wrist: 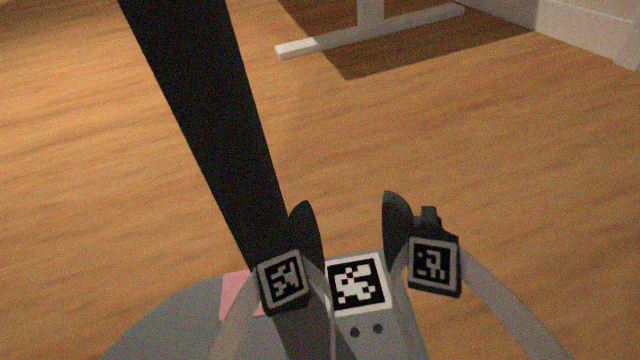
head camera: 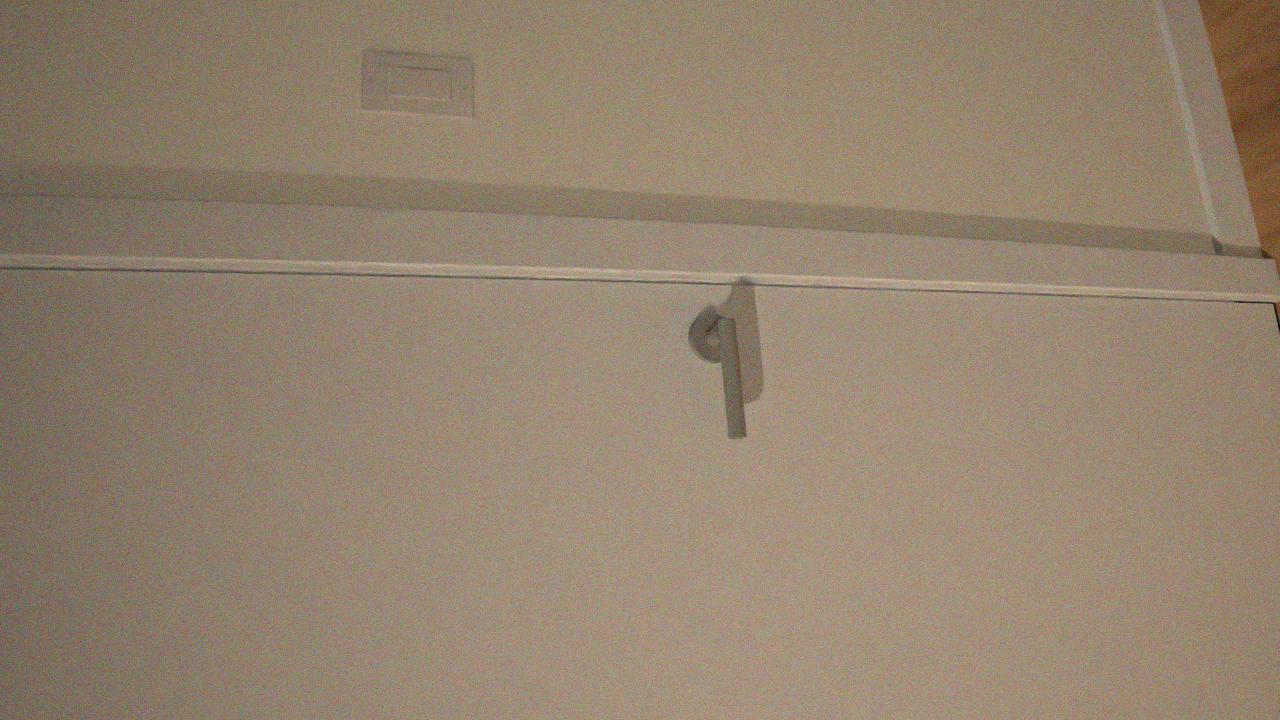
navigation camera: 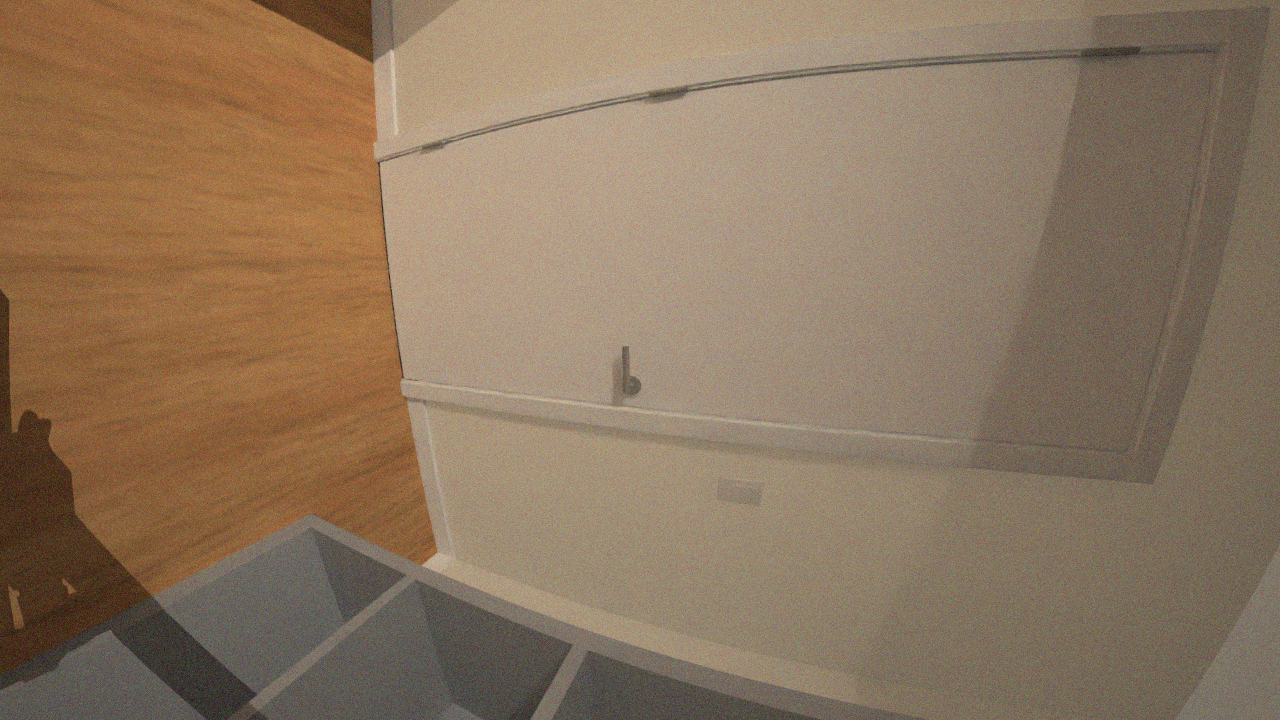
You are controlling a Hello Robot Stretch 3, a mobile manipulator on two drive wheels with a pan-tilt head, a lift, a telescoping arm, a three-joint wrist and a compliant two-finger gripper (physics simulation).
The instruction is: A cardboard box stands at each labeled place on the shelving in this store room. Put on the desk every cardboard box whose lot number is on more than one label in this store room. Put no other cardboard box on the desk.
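Places are measured from the robot's base along level axes (x back, y left, z down), in metres.
Pixels of known places: gripper, fingertip midpoint: (wrist: 348,222).
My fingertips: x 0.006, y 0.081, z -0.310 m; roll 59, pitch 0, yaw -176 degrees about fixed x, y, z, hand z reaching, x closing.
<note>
For each thing: its top centre in the pictures, then the offset to it from my fingertips. "spot": a spot on its surface instead.
- white leg with a long foot, surface spot: (wrist: 340,41) spot: dy +1.049, dx -0.142, dz +0.295 m
- grey lever handle at a spot on its surface: (head camera: 732,385) (navigation camera: 626,367) spot: dy -0.078, dx -0.869, dz -0.618 m
- switch plate at its top centre: (head camera: 362,80) (navigation camera: 761,494) dy -0.394, dx -1.000, dz -0.967 m
My gripper (wrist: 348,222) is open in the wrist view, with nothing between its fingertips, above the wood floor. The grey-blue shelving (navigation camera: 358,623) shows partly at the bottom of the navigation view. Cardboard boxes and readable labels do not show in these views. A white leg with a long foot (wrist: 340,41), which looks like part of the desk, stands at the top of the wrist view. The desk top does not show.
A closed white door (head camera: 537,537) (navigation camera: 850,268) has a grey lever handle (head camera: 732,385) (navigation camera: 625,368). A switch plate (head camera: 418,83) (navigation camera: 739,491) is on the wall beside it. A broad black bar (wrist: 205,120) crosses the wrist view's left half. A white baseboard (wrist: 585,25) shows at upper right.
</note>
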